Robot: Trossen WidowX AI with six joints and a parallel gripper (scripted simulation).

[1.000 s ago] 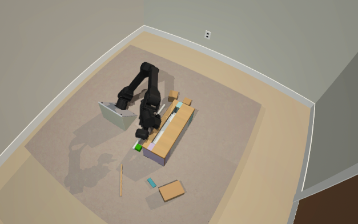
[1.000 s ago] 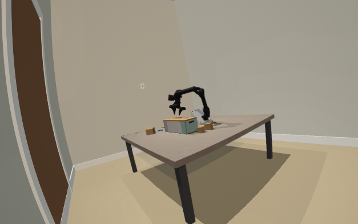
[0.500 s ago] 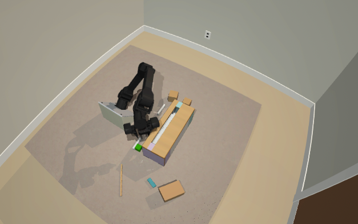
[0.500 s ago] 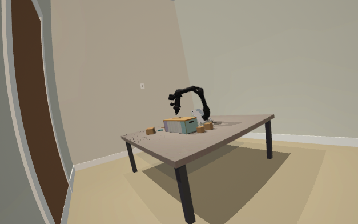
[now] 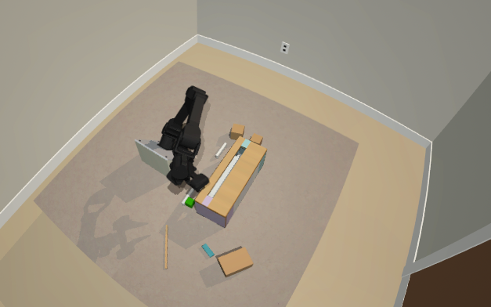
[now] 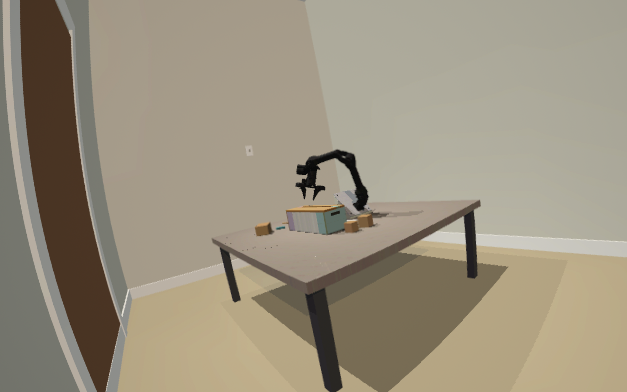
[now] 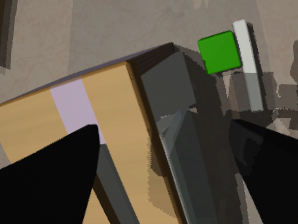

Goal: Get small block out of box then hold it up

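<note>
Now: the green block 3 cm behind my gripper tip, 1 cm to the right of it and 15 cm below it. From my gripper tip the other things lie so: thin wooden stick 24 cm to the right, 16 cm below; long box 5 cm ahead, 16 cm to the left, 10 cm below.
</note>
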